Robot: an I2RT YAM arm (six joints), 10 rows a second.
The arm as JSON. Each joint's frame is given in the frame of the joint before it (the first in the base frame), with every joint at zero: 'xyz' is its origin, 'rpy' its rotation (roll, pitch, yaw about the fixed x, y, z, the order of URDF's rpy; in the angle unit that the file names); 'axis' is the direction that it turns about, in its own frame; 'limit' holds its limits. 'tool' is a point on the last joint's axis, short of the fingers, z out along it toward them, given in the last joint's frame.
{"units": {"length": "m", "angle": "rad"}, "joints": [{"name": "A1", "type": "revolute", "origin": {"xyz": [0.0, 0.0, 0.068], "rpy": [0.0, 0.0, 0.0]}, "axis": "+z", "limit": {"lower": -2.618, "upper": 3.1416}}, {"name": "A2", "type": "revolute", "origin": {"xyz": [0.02, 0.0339, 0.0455], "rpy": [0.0, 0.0, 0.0]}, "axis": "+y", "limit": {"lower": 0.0, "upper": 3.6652}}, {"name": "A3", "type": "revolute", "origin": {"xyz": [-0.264, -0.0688, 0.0], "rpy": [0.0, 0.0, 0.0]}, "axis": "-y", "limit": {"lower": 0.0, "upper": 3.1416}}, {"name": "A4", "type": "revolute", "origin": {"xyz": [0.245, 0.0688, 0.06], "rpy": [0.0, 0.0, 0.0]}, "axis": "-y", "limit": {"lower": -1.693, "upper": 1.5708}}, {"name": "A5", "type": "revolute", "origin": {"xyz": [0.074, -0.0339, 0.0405], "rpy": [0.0, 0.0, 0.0]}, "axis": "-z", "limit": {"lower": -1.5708, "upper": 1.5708}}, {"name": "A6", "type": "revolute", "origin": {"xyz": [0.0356, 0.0, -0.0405], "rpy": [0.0, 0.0, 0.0]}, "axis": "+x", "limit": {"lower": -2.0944, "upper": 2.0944}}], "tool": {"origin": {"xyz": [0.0, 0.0, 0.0], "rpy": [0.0, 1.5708, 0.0]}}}
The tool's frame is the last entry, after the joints.
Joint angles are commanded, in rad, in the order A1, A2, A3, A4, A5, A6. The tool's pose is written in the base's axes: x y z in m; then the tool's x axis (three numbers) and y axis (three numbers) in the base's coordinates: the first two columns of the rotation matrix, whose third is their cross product. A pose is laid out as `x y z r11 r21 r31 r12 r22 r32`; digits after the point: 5 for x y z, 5 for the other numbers.
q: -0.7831, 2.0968, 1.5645, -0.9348, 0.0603, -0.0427
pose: 0.28583 -0.28755 0.16022 -0.73453 0.67104 -0.10085 0.67788 0.73235 -0.06430
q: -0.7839, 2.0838, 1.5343, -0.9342, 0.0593, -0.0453
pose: 0.28133 -0.28347 0.15761 -0.73684 0.67080 -0.08422 0.67578 0.73441 -0.06292
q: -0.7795, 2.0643, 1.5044, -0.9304, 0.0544, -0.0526
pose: 0.27840 -0.27785 0.15753 -0.74505 0.66250 -0.07745 0.66674 0.74300 -0.05835
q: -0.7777, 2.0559, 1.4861, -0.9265, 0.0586, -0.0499
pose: 0.27636 -0.27507 0.15616 -0.74476 0.66350 -0.07142 0.66723 0.74227 -0.06204
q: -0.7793, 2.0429, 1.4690, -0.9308, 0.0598, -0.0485
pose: 0.27283 -0.27252 0.15670 -0.74316 0.66613 -0.06308 0.66909 0.74053 -0.06277
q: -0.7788, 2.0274, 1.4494, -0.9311, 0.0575, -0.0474
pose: 0.26984 -0.26917 0.15752 -0.74295 0.66675 -0.05887 0.66934 0.74052 -0.06022
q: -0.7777, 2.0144, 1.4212, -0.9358, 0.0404, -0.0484
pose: 0.26588 -0.26384 0.15526 -0.74505 0.66582 -0.03978 0.66701 0.74385 -0.04233
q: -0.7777, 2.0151, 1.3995, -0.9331, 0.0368, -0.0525
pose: 0.26312 -0.26094 0.14983 -0.74820 0.66317 -0.02013 0.66340 0.74731 -0.03789
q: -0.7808, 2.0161, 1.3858, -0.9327, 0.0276, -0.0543
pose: 0.26061 -0.25961 0.14624 -0.74748 0.66426 -0.00628 0.66414 0.74708 -0.02798
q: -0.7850, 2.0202, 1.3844, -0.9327, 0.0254, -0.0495
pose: 0.25946 -0.26054 0.14449 -0.74148 0.67097 -0.00103 0.67077 0.74123 -0.02548
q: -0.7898, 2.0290, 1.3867, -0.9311, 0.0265, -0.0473
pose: 0.25883 -0.26246 0.14196 -0.73676 0.67614 0.00386 0.67583 0.73658 -0.02634
